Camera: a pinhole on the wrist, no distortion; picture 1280 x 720 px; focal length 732.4 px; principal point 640.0 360.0 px. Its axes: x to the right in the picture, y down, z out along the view. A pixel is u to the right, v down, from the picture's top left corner.
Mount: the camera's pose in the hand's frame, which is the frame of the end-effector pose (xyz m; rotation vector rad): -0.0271 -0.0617 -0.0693 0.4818 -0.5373 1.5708
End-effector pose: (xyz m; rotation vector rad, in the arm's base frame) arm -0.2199 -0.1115 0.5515 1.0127 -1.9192 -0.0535
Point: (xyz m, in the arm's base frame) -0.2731 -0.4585 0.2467
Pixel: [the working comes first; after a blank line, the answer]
In the camera's frame: 0.0297 -0.0618 0.4780

686 265
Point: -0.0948 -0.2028 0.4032
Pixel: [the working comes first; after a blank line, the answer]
In the camera's frame: -0.0527 0.0472 0.1571

394 580
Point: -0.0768 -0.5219 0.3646
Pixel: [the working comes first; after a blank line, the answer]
In the camera's frame: -0.1821 -0.1287 0.3937

301 121
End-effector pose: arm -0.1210 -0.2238 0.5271 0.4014 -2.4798 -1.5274
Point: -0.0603 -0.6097 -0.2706
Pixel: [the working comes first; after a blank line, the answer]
In the camera's frame: -0.6139 -0.0418 0.5609

outside the picture
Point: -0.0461 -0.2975 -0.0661
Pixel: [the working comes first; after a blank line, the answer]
In the camera's frame: -0.2551 0.0462 0.5059

271 427
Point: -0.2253 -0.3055 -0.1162
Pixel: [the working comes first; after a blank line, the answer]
In the camera's frame: -0.2447 -0.1261 0.5759

329 200
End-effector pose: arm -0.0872 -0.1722 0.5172 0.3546 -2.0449 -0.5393
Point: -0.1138 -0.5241 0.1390
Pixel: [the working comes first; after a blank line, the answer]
In the camera's frame: -0.2320 0.0885 0.4047

220 520
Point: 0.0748 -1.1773 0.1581
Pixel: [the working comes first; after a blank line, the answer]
In the camera's frame: -0.8851 -0.0855 0.4803

outside the picture
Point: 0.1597 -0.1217 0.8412
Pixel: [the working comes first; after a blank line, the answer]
In the camera's frame: 0.0348 -0.1167 -0.3805

behind the camera
